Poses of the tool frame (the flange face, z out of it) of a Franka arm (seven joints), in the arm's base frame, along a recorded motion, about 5 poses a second.
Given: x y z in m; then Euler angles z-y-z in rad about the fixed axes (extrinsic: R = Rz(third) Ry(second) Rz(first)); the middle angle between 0 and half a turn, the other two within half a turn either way.
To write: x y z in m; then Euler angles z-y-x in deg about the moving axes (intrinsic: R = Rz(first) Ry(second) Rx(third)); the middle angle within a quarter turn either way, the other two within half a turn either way. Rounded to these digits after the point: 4 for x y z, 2 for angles.
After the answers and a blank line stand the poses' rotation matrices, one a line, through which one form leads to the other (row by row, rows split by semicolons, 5 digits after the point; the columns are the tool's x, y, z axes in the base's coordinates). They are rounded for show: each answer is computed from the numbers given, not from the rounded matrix.
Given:
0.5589, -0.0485, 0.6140, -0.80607, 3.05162, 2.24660
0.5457, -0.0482, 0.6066, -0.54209, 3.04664, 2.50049
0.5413, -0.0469, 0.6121, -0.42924, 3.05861, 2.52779
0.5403, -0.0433, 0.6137, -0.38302, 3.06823, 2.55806
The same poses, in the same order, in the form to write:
0.5589, -0.0485, 0.6140, -4.98, 3.57, -176.28
0.5457, -0.0482, 0.6066, -5.56, 4.66, -177.19
0.5413, -0.0469, 0.6121, -10.50, 4.32, -178.02
0.5403, -0.0433, 0.6137, -11.43, 3.90, -178.43

0.99430 -0.09063 -0.05620; -0.08662 -0.99377 0.07010; -0.06221 -0.06483 -0.99596
0.99201 -0.10071 -0.07598; -0.09654 -0.99371 0.05670; -0.08122 -0.04892 -0.99550
0.98046 -0.18469 -0.06776; -0.18171 -0.98219 0.04774; -0.07537 -0.03450 -0.99656
0.97788 -0.20001 -0.06117; -0.19780 -0.97941 0.04038; -0.06799 -0.02739 -0.99731

